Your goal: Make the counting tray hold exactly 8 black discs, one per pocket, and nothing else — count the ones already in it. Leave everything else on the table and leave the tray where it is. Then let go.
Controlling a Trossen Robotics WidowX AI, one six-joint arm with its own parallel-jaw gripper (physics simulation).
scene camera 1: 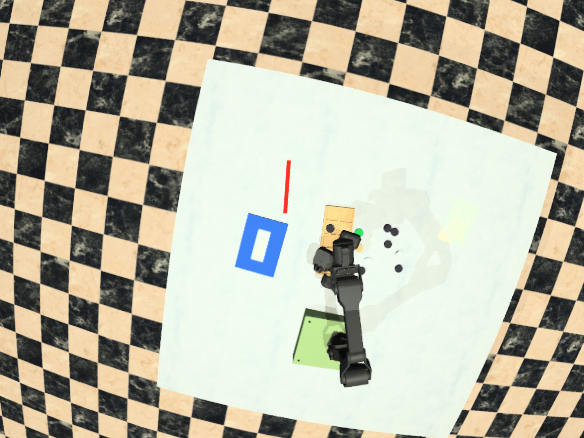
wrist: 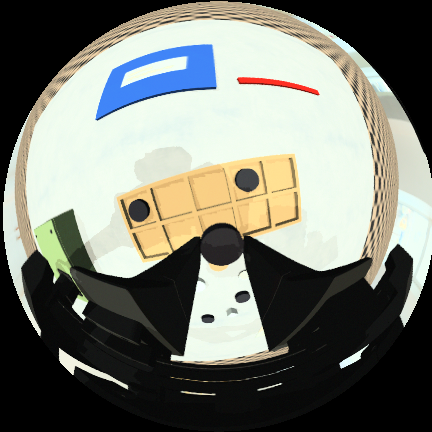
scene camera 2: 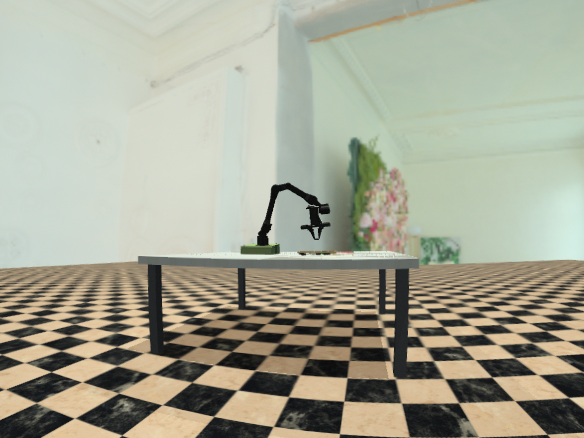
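The tan counting tray (scene camera 1: 340,213) (wrist: 171,201) has two rows of pockets. In the wrist view, one black disc (wrist: 139,210) lies in the left end pocket of the far row and another black disc (wrist: 247,180) lies in that row's fourth pocket. My gripper (scene camera 2: 316,238) is shut on a black disc (wrist: 221,244), held well above the table, over the tray's near side in the wrist view. The arm hides part of the tray in scene camera 1. Loose black discs (scene camera 1: 387,228) (scene camera 1: 388,244) (scene camera 1: 398,268) (scene camera 1: 362,270) lie right of the tray.
A green disc (scene camera 1: 359,232), a tan disc (scene camera 1: 360,248) and a white disc (scene camera 1: 368,261) lie near the tray. A blue frame (scene camera 1: 246,245) (wrist: 202,80) and a red bar (scene camera 1: 287,186) (wrist: 277,84) lie left. A pale yellow pad (scene camera 1: 458,220) lies right; the green base (scene camera 1: 315,345) supports the arm.
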